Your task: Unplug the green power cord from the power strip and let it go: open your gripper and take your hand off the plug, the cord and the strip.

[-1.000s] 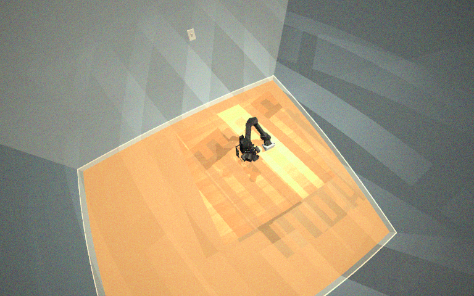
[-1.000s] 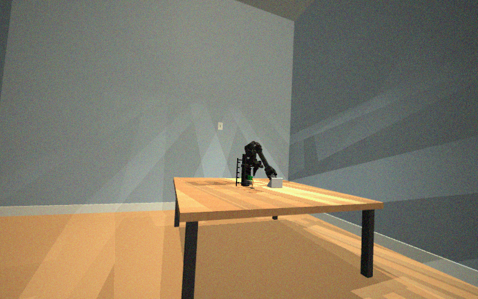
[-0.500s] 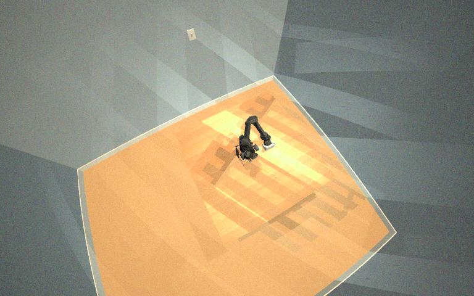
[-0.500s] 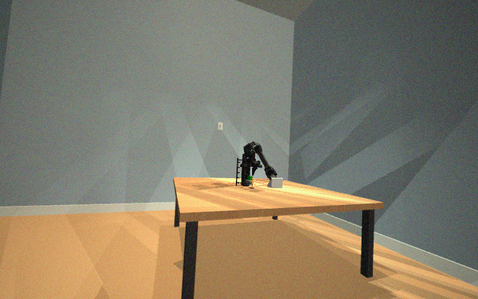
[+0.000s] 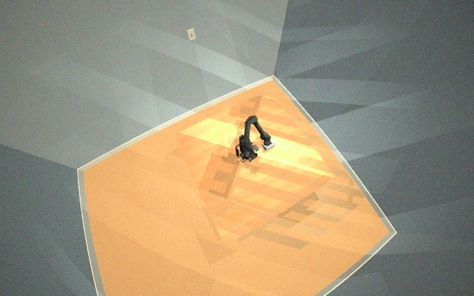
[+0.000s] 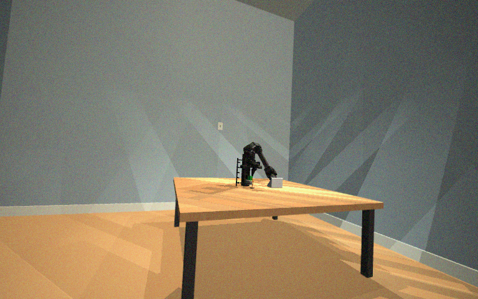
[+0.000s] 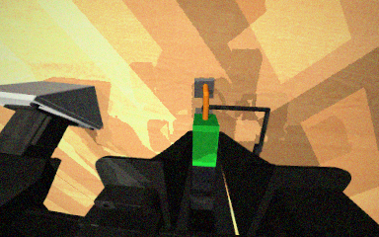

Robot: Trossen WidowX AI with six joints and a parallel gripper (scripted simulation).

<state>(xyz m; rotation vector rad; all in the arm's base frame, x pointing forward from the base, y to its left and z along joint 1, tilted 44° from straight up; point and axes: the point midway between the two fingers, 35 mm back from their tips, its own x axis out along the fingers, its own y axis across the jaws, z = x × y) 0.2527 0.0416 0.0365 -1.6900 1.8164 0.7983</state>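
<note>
Now: gripper tip 3 cm to the left of the green plug.
</note>
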